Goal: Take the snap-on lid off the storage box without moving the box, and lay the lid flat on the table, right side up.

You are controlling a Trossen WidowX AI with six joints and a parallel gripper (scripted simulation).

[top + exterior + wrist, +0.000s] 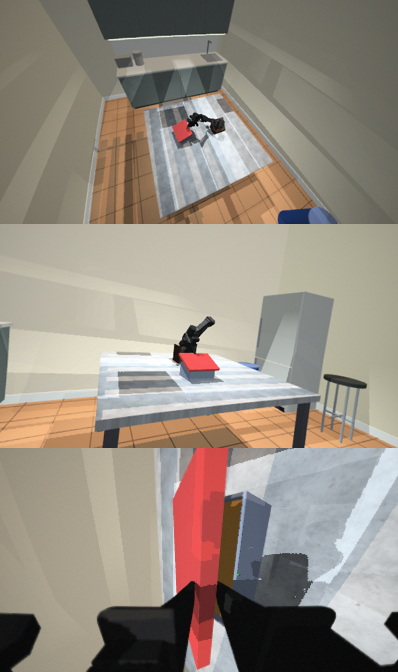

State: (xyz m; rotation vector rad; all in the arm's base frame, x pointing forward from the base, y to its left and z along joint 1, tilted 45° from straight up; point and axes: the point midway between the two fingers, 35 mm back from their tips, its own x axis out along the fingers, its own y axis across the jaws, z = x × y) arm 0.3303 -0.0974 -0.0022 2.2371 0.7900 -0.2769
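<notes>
My gripper tip is 80 mm short of the red lid and 30 mm above it. The rest, counted from my gripper tip: grey storage box (60 mm ahead, 100 mm below).
</notes>
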